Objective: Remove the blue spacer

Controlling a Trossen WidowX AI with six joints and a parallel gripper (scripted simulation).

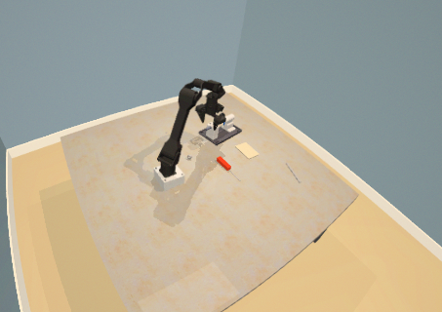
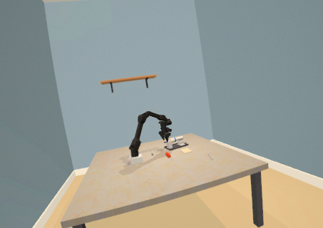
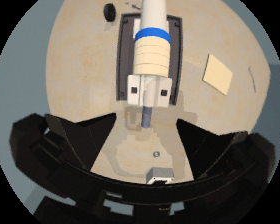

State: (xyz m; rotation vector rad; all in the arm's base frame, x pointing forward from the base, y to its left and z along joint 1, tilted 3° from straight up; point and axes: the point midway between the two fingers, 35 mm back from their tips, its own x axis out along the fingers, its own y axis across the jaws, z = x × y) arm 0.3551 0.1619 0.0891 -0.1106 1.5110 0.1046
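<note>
My gripper tip is 60 mm short of the cream cylinder, 10 mm to the right of it and 10 mm above it. Round my gripper tip: grey-blue shaft 70 mm ahead, 10 mm to the left, 10 mm below; tan card 200 mm to the right, 140 mm ahead, 90 mm below; blue spacer 100 mm ahead, 20 mm to the left, 10 mm below.
</note>
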